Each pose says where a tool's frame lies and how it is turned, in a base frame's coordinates. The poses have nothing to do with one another.
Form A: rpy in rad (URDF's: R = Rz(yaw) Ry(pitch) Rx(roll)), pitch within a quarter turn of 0, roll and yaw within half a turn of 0; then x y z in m.
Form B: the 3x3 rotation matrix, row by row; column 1 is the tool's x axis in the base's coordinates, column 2 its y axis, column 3 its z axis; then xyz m. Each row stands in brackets. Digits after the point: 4 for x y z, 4 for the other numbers.
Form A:
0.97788, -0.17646, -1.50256, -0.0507, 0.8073, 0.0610
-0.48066, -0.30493, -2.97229, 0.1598, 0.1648, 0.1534
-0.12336, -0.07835, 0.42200, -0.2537, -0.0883, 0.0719
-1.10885, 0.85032, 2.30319, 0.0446, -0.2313, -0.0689
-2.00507, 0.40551, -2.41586, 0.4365, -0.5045, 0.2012
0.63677, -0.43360, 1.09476, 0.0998, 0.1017, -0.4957
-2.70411, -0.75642, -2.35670, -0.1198, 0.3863, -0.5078
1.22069, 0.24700, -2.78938, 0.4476, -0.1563, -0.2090
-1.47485, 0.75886, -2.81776, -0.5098, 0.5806, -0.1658
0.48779, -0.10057, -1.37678, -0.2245, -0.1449, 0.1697
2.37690, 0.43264, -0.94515, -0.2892, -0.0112, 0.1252
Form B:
[[0.0671, 0.5476, -0.8341], [-0.9822, 0.1833, 0.0413], [0.1755, 0.8164, 0.5501]], [-0.0507, 0.8073, 0.0610]
[[-0.9402, 0.0126, 0.3403], [-0.1607, -0.8974, -0.4109], [0.3002, -0.4410, 0.8458]], [0.1598, 0.1648, 0.1534]
[[0.9095, -0.3977, -0.1213], [0.4083, 0.9093, 0.0804], [0.0783, -0.1227, 0.9894]], [-0.2537, -0.0883, 0.0719]
[[-0.4411, 0.1184, -0.8896], [0.4906, -0.7982, -0.3495], [-0.7515, -0.5906, 0.2940]], [0.0446, -0.2313, -0.0689]
[[-0.6874, -0.0116, 0.7262], [-0.6099, 0.5522, -0.5684], [-0.3945, -0.8336, -0.3866]], [0.4365, -0.5045, 0.2012]
[[0.4159, -0.8291, 0.3737], [0.8066, 0.1464, -0.5727], [0.4201, 0.5396, 0.7296]], [0.0998, 0.1017, -0.4957]
[[-0.5145, -0.8459, -0.1404], [-0.5140, 0.4353, -0.7391], [0.6863, -0.3081, -0.6588]], [-0.1198, 0.3863, -0.5078]
[[-0.9101, -0.0972, -0.4028], [-0.3345, -0.4012, 0.8527], [-0.2445, 0.9108, 0.3326]], [0.4476, -0.1563, -0.2090]
[[-0.6879, 0.6798, 0.2542], [-0.2309, 0.1271, -0.9646], [-0.6881, -0.7223, 0.0695]], [-0.5098, 0.5806, -0.1658]
[[0.1918, 0.8577, -0.4770], [-0.9763, 0.2165, -0.0033], [0.1004, 0.4663, 0.8789]], [-0.2245, -0.1449, 0.1697]
[[0.5317, -0.4149, -0.7384], [-0.7359, -0.6579, -0.1602], [-0.4193, 0.6285, -0.6551]], [-0.2892, -0.0112, 0.1252]

